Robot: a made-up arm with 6 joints. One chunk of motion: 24 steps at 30 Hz.
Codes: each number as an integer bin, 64 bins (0 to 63) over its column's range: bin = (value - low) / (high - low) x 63, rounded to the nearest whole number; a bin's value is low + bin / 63 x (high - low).
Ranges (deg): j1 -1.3..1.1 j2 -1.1..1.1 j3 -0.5..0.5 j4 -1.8..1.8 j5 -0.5..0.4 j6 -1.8..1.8
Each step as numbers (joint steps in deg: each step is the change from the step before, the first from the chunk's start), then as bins.
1 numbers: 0.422 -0.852 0.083 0.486 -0.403 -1.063
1 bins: 45 7 37 40 7 13
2 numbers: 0.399 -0.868 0.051 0.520 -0.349 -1.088
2 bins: 45 7 35 41 11 12
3 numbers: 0.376 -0.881 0.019 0.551 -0.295 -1.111
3 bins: 44 6 33 41 14 12
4 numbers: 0.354 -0.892 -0.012 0.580 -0.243 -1.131
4 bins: 43 6 31 42 18 12
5 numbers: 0.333 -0.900 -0.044 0.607 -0.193 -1.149
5 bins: 43 6 29 42 21 11
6 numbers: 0.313 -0.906 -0.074 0.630 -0.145 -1.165
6 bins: 42 6 27 43 25 11
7 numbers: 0.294 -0.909 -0.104 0.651 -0.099 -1.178
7 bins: 42 5 25 43 28 11
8 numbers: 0.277 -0.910 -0.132 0.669 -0.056 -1.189
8 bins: 41 5 23 43 31 11
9 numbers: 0.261 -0.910 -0.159 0.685 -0.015 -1.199
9 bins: 41 5 21 43 34 11
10 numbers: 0.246 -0.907 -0.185 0.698 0.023 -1.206
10 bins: 41 6 20 44 37 10
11 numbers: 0.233 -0.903 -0.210 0.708 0.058 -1.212
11 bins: 40 6 18 44 39 10
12 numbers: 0.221 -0.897 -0.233 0.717 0.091 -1.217
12 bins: 40 6 17 44 41 10
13 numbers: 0.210 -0.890 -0.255 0.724 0.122 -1.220
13 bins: 40 6 15 44 44 10
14 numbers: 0.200 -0.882 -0.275 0.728 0.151 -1.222
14 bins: 39 6 14 44 46 10
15 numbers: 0.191 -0.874 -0.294 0.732 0.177 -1.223
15 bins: 39 6 13 44 47 10
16 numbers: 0.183 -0.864 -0.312 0.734 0.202 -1.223
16 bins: 39 7 12 44 49 10
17 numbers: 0.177 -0.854 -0.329 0.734 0.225 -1.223
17 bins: 39 7 11 44 51 10
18 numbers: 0.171 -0.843 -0.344 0.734 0.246 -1.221
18 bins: 39 7 10 44 52 10
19 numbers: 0.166 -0.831 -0.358 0.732 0.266 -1.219
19 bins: 38 8 9 44 54 10
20 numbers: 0.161 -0.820 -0.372 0.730 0.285 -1.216
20 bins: 38 8 8 44 55 10
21 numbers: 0.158 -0.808 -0.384 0.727 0.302 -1.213
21 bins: 38 8 7 44 56 10
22 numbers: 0.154 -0.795 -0.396 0.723 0.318 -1.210
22 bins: 38 9 7 44 57 10
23 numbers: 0.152 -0.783 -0.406 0.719 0.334 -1.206
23 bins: 38 9 6 44 58 10
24 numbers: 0.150 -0.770 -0.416 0.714 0.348 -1.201
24 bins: 38 9 5 44 59 10
